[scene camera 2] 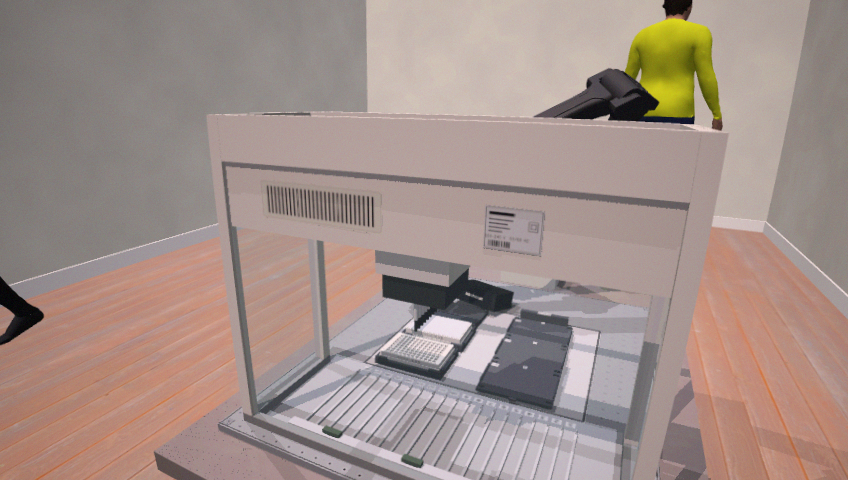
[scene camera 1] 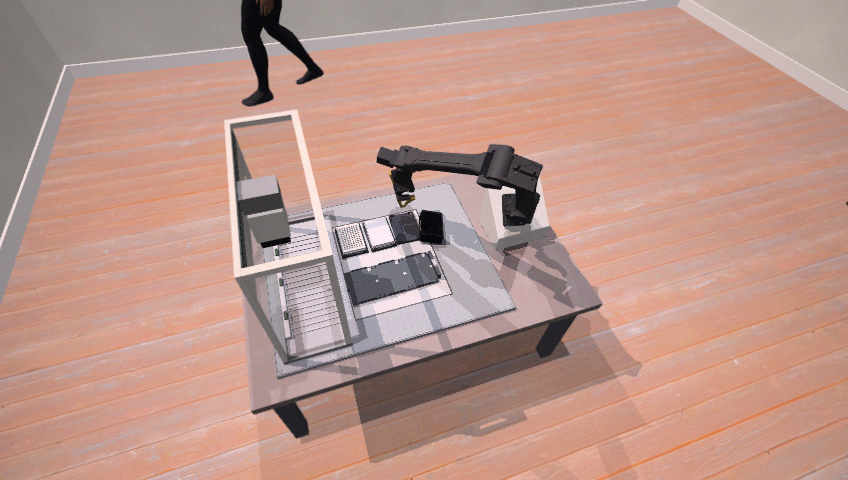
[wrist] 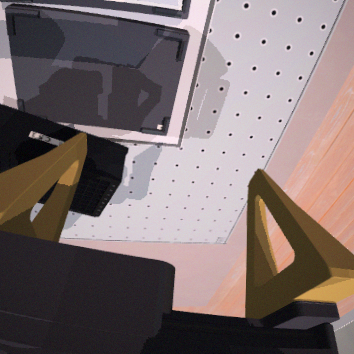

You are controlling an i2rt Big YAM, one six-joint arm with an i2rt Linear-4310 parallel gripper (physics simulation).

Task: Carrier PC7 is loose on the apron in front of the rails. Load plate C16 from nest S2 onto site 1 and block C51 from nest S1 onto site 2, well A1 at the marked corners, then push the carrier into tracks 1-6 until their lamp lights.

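Places are measured from the arm's base along level axes (x ahead, y right, z down), in metres.
Pixels of known places: gripper, fingertip midpoint: (scene camera 1: 399,197) (wrist: 172,158); arm's base at its link origin: (scene camera 1: 512,209).
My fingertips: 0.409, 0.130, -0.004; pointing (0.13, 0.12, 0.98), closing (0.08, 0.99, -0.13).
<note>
Ahead of a thing's pixels: the offset from my fingertips to its top centre, as dx, dy, dz.
My gripper (scene camera 1: 406,202) (wrist: 172,158) is open and empty, raised above the back part of the pegboard, behind the nests. The long dark carrier @[+0.070, -0.276, +0.093] (scene camera 1: 392,279) (scene camera 2: 524,364) lies flat on the pale apron in front of the rails, with no labware on it. A white perforated well plate (scene camera 1: 351,239) (scene camera 2: 419,349) sits in the nest nearest the rails. A smoother white piece @[+0.090, -0.072, +0.097] (scene camera 1: 379,232) (scene camera 2: 446,327) sits in the middle nest. I cannot read which is C16 or C51, nor corner marks. The third dark nest @[-0.014, -0.055, +0.105] (scene camera 1: 404,227) (wrist: 100,75) is empty.
A black box @[-0.111, -0.086, +0.065] (scene camera 1: 431,227) (wrist: 112,160) stands beside the empty nest. The ribbed rails (scene camera 1: 309,300) (scene camera 2: 416,429) lie under a pale frame (scene camera 1: 285,264) (scene camera 2: 452,145). A grey head (scene camera 1: 261,202) (scene camera 2: 425,289) hangs inside it, near the nests in the second scene view.
</note>
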